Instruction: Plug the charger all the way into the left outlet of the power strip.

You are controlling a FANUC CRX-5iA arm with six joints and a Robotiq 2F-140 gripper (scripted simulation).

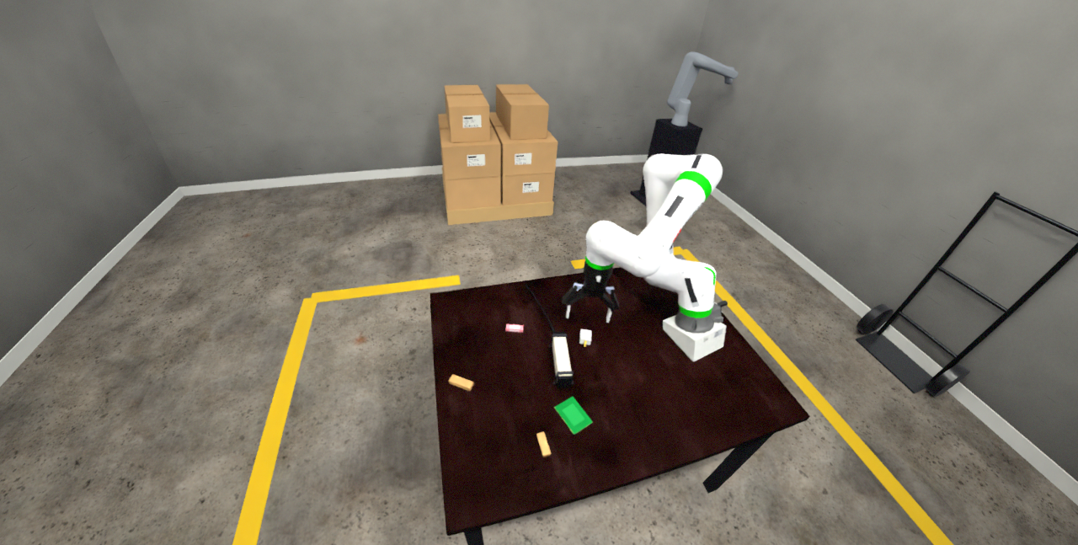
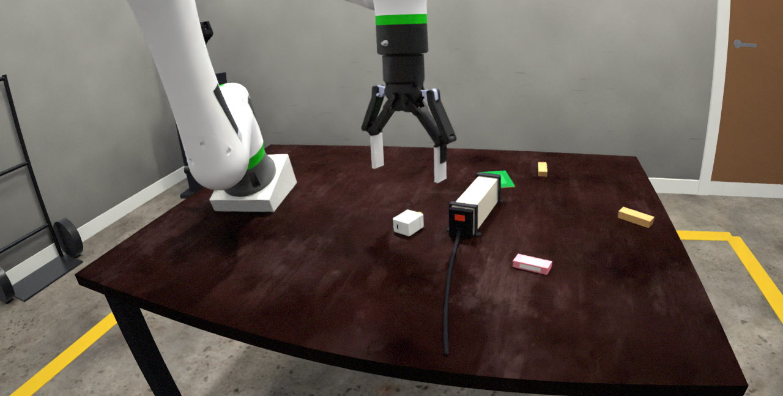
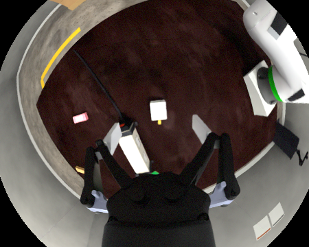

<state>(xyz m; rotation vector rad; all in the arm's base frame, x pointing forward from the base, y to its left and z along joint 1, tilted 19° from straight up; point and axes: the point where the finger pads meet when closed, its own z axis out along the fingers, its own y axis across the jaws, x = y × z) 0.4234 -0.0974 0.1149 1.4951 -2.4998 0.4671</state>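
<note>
The white charger lies 120 mm below my hand and 10 mm to the left of it. From my hand the other things lie so: power strip (140 mm ahead, 100 mm below, 70 mm to the left); then flat piece (270 mm to the left, 170 mm ahead, 130 mm below); then red switch (100 mm ahead, 90 mm below, 20 mm to the right).
</note>
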